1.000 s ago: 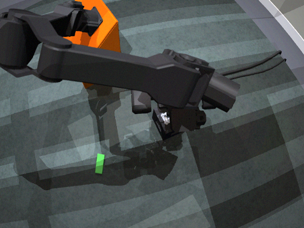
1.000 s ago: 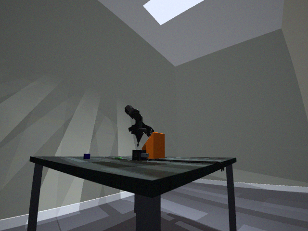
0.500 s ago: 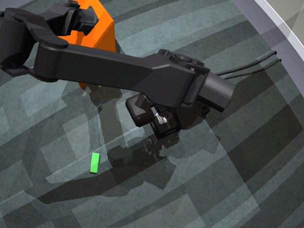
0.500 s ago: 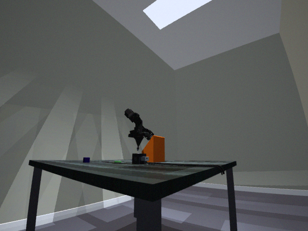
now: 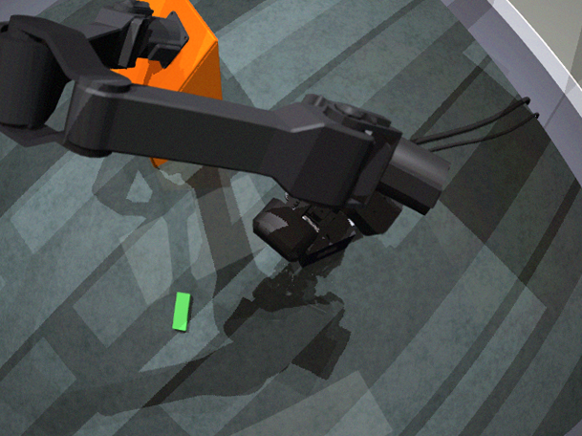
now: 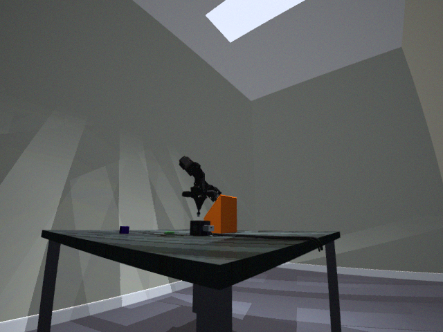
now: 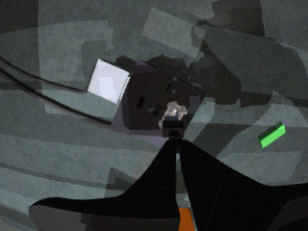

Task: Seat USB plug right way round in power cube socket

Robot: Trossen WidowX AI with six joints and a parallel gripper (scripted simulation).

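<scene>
My gripper tip is now 2 cm above the USB plug. The rest, counted from my gripper tip: dark blue cube (24 cm ahead, 33 cm to the right, 12 cm below); green block (1 cm ahead, 22 cm to the right, 13 cm below).
</scene>
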